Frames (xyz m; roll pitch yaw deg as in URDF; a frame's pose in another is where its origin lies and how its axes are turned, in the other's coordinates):
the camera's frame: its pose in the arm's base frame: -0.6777 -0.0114 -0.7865 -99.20 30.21 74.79
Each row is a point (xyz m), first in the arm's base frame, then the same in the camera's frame.
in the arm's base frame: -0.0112 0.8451 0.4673
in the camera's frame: 0.2345 -1.5001 -0.6669
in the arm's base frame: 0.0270 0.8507 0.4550
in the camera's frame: 0.2540 -1.4916 -0.7013
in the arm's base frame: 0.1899 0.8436 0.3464
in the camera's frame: 0.3397 -1.3913 -0.8462
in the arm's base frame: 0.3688 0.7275 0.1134
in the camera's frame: 0.4006 -1.1277 -1.0093
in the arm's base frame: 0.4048 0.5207 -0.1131
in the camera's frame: 0.3503 -0.8259 -1.0505
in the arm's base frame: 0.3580 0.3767 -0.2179
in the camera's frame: 0.2724 -0.6625 -1.0166
